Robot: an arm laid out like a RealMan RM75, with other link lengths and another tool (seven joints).
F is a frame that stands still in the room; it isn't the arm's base.
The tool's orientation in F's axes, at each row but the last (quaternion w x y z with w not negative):
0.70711 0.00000 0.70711 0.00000
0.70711 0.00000 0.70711 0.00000
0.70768 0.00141 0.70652 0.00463
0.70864 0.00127 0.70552 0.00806
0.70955 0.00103 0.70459 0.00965
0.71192 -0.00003 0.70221 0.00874
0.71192 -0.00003 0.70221 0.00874
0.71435 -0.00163 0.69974 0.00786
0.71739 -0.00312 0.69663 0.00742
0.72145 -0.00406 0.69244 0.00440
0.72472 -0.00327 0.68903 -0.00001
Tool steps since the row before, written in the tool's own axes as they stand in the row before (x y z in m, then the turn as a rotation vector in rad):
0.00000 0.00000 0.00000 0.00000 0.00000 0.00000
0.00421 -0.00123 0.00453 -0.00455 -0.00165 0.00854
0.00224 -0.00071 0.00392 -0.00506 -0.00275 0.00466
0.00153 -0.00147 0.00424 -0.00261 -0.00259 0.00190
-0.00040 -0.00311 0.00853 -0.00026 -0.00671 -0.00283
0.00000 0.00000 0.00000 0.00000 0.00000 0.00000
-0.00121 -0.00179 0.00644 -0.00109 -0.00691 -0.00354
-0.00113 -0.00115 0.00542 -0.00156 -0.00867 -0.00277
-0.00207 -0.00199 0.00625 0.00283 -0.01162 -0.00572
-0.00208 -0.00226 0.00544 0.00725 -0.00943 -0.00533
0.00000 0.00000 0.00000 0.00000 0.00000 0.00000
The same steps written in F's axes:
0.00000 0.00000 0.00000 0.00000 0.00000 0.00000
0.00453 -0.00123 -0.00421 0.00854 -0.00165 0.00455
0.00393 -0.00067 -0.00224 0.00466 -0.00277 0.00504
0.00426 -0.00141 -0.00153 0.00191 -0.00261 0.00258
0.00856 -0.00301 0.00041 -0.00275 -0.00675 0.00014
0.00000 0.00000 0.00000 0.00000 0.00000 0.00000
0.00644 -0.00173 0.00128 -0.00347 -0.00697 0.00096
0.00541 -0.00109 0.00123 -0.00268 -0.00872 0.00143
0.00622 -0.00191 0.00224 -0.00546 -0.01169 -0.00307
0.00538 -0.00220 0.00230 -0.00491 -0.00949 -0.00746
0.00000 0.00000 0.00000 0.00000 0.00000 0.00000

